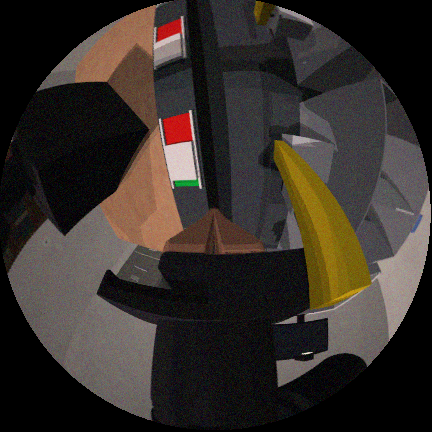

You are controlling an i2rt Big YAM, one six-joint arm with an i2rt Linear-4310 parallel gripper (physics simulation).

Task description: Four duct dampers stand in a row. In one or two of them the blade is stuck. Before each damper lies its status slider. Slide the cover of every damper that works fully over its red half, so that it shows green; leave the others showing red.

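Places are measured from the arm's base along level axes (x ahead, y left, z up), in millimetres.
Pixels of known places: gripper, fingertip midpoint: [213, 213].
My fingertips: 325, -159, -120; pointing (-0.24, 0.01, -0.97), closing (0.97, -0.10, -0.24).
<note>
Ahead of a thing's pixels: the offset from my fingertips to its middle, as dx, dy, dz. "spot": to the spot under its first point. Level surfaces: height alone.
My gripper [213, 213] is shut and empty. Its tips point at the dark base, just below and right of the nearer status slider. That slider @[spot: -48, +57, -47] [180, 150] shows red at its upper end, a white cover @[-53, +42, -52] [181, 162] over its middle and a thin green strip at its lower end. A farther slider @[spot: -47, +224, -47] [169, 42] at the top shows red above a greyish cover. A large yellow lever @[spot: +61, +48, +74] [327, 235] belongs to the nearer grey damper @[spot: +117, +76, +2] [345, 145] on the right. Part of another yellow lever [263, 12] shows at the top. The blades cannot be made out clearly, and the other sliders do not show.
The sliders lie along a dark base strip [175, 95], with a black raised edge beside it. A tan tabletop @[dz -136] [135, 215] lies to the left. A black angular block [85, 145] hangs at the left. A small blue object [416, 223] shows at the far right.
</note>
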